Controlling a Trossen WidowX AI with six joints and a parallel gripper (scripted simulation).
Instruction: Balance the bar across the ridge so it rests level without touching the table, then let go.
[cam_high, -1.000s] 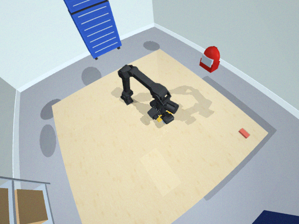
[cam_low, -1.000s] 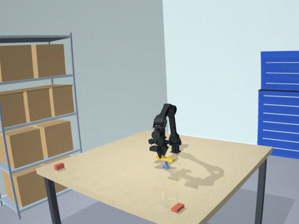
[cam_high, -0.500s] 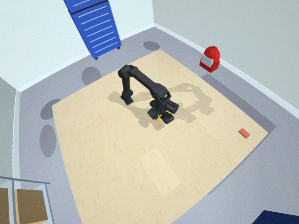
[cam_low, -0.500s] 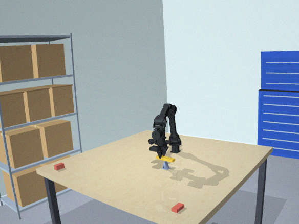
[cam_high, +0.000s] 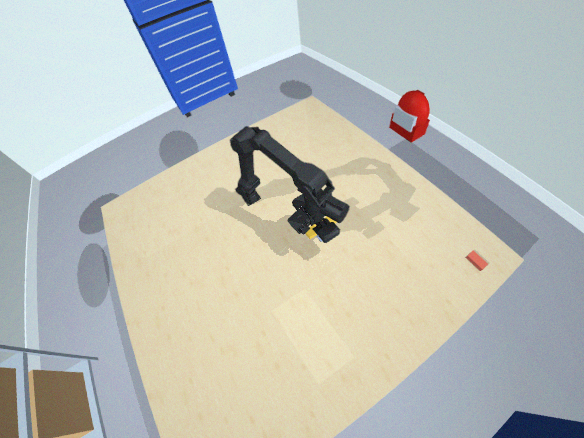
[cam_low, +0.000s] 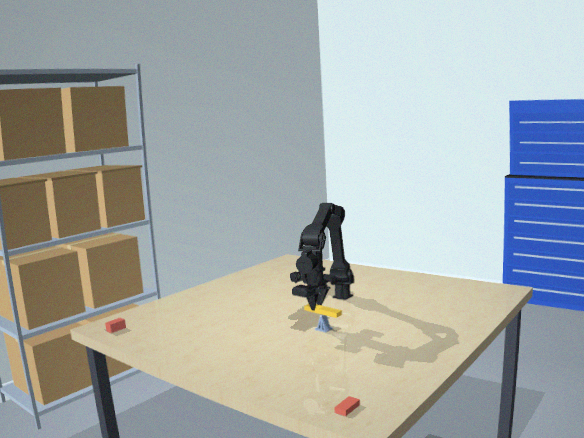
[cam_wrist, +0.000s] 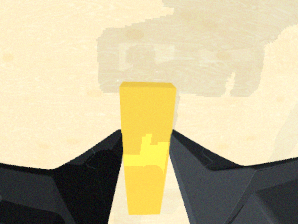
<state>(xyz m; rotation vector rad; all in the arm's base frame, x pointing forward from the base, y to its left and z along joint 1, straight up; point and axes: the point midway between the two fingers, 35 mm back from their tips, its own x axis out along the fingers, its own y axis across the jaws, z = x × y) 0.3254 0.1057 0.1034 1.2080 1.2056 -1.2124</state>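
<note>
The yellow bar is 3 cm to the left of my gripper tip. Also, from my gripper tip: red block (41 cm ahead, 61 cm to the right, 5 cm below).
</note>
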